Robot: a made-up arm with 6 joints. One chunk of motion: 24 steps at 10 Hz.
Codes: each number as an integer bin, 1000 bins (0 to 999) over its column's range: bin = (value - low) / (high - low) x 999, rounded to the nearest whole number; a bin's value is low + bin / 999 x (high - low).
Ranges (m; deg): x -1.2..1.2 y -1.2..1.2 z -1.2..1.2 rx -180..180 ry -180..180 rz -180..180
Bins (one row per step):
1: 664 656 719 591 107 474
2: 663 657 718 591 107 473
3: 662 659 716 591 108 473
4: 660 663 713 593 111 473
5: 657 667 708 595 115 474
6: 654 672 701 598 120 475
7: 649 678 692 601 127 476
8: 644 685 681 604 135 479
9: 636 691 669 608 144 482
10: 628 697 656 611 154 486
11: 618 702 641 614 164 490
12: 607 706 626 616 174 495
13: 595 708 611 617 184 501
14: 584 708 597 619 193 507
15: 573 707 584 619 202 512
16: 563 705 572 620 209 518
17: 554 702 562 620 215 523
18: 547 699 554 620 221 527
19: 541 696 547 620 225 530
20: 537 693 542 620 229 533
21: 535 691 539 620 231 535
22: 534 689 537 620 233 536
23: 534 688 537 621 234 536
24: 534 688 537 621 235 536
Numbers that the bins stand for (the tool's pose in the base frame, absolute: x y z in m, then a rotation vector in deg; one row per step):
1: 0.3952 0.3760 0.5273 32.97 -141.44 -9.19
2: 0.3928 0.3784 0.5249 32.97 -141.44 -9.55
3: 0.3904 0.3832 0.5201 32.97 -141.08 -9.55
4: 0.3856 0.3928 0.5129 33.69 -140.00 -9.55
5: 0.3784 0.4024 0.5009 34.41 -138.56 -9.19
6: 0.3712 0.4144 0.4841 35.50 -136.76 -8.83
7: 0.3592 0.4288 0.4625 36.58 -134.23 -8.47
8: 0.3471 0.4456 0.4360 37.66 -131.35 -7.39
9: 0.3279 0.4601 0.4072 39.10 -128.11 -6.31
10: 0.3087 0.4745 0.3760 40.18 -124.50 -4.86
11: 0.2847 0.4865 0.3399 41.26 -120.90 -3.42
12: 0.2583 0.4961 0.3039 41.98 -117.30 -1.62
13: 0.2294 0.5009 0.2679 42.34 -113.69 0.54
14: 0.2030 0.5009 0.2342 43.06 -110.45 2.70
15: 0.1766 0.4985 0.2030 43.06 -107.21 4.50
16: 0.1526 0.4937 0.1742 43.42 -104.68 6.67
17: 0.1309 0.4865 0.1502 43.42 -102.52 8.47
18: 0.1141 0.4793 0.1309 43.42 -100.36 9.91
19: 0.0997 0.4721 0.1141 43.42 -98.92 10.99
20: 0.0901 0.4649 0.1021 43.42 -97.48 12.07
21: 0.0853 0.4601 0.0949 43.42 -96.76 12.79
22: 0.0829 0.4553 0.0901 43.42 -96.04 13.15
23: 0.0829 0.4529 0.0901 43.78 -95.68 13.15
24: 0.0829 0.4529 0.0901 43.78 -95.32 13.15

